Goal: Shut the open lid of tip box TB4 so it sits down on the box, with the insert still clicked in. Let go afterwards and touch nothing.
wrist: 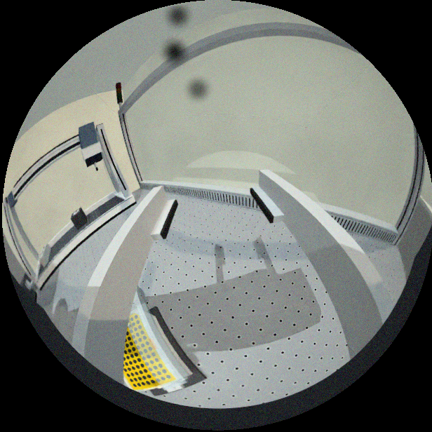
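Tip box TB4, if this is it (no label is readable), is partly in view at the lower left, cut off by the left finger and the view's edge. Its yellow insert (136, 371) has rows of dark holes. The clear lid (170, 351) shows as a pale see-through band along the insert's right side, and part of the insert looks paler through it. Whether the lid sits fully down or the insert is clicked in cannot be told. My gripper (211, 186) is shut with nothing held; a gap shows between its dark-padded tips. The tips are beyond the box, apart from it.
The perforated deck (260, 365) carries the gripper's shadow. A slotted rail (215, 194) runs along the far edge below a large pale panel. A frame with a blue-grey head (89, 140) stands at the left, with a small signal light (119, 93) behind.
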